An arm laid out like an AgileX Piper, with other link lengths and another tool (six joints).
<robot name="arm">
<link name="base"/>
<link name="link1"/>
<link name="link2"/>
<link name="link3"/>
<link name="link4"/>
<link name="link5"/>
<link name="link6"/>
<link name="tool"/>
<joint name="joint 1" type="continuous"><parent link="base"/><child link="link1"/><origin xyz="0.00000 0.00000 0.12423" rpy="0.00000 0.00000 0.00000"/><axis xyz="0 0 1"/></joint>
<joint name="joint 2" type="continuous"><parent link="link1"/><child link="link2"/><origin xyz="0.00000 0.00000 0.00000" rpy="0.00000 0.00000 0.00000"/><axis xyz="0 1 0"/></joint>
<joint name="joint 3" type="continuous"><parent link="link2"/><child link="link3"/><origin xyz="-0.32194 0.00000 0.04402" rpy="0.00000 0.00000 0.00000"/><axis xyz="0 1 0"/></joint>
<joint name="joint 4" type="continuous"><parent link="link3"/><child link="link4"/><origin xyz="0.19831 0.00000 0.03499" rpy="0.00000 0.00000 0.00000"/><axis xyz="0.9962 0 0.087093"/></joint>
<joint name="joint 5" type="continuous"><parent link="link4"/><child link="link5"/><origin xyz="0.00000 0.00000 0.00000" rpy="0.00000 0.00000 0.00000"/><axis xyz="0 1 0"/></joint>
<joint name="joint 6" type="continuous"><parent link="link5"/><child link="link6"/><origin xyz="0.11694 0.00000 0.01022" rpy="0.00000 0.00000 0.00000"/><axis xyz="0.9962 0 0.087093"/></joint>
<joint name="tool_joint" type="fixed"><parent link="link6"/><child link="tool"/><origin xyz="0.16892 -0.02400 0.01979" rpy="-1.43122 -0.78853 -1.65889"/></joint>
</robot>
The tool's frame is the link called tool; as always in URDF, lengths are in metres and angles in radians. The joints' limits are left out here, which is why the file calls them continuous.
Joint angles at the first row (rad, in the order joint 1, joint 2, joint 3, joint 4, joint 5, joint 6):
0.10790 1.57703 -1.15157 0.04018 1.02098 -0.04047
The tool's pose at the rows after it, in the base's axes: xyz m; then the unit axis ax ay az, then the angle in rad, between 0 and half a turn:
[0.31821 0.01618 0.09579 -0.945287 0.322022 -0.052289 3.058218]
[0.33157 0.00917 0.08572 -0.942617 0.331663 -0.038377 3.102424]
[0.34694 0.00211 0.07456 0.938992 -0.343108 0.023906 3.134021]
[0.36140 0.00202 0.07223 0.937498 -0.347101 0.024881 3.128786]
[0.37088 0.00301 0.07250 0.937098 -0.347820 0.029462 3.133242]
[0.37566 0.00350 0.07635 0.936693 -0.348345 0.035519 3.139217]
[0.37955 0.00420 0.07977 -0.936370 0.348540 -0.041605 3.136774]
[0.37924 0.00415 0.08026 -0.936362 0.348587 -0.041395 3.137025]
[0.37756 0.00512 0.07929 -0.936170 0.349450 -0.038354 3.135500]
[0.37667 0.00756 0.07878 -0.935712 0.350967 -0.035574 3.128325]
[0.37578 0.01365 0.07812 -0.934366 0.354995 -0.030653 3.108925]
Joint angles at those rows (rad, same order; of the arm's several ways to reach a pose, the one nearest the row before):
0.10789 1.70097 -1.24037 0.02273 1.07834 -0.02286
0.10789 1.78469 -1.31903 -0.00990 1.11730 0.01059
0.10790 1.87927 -1.41739 -0.04215 1.16826 0.04648
0.10789 1.92608 -1.48660 -0.04780 1.19153 0.05616
0.10790 1.94643 -1.52394 -0.04781 1.19836 0.05732
0.10791 1.94674 -1.54301 -0.04780 1.20364 0.05813
0.10791 1.94427 -1.55466 -0.04676 1.20363 0.05813
0.10789 1.94339 -1.55561 -0.04676 1.20596 0.05811
0.10788 1.94339 -1.55198 -0.04241 1.20706 0.05844
0.10790 1.94340 -1.55114 -0.03295 1.20794 0.05845
0.10790 1.94339 -1.55113 -0.00990 1.20793 0.05926

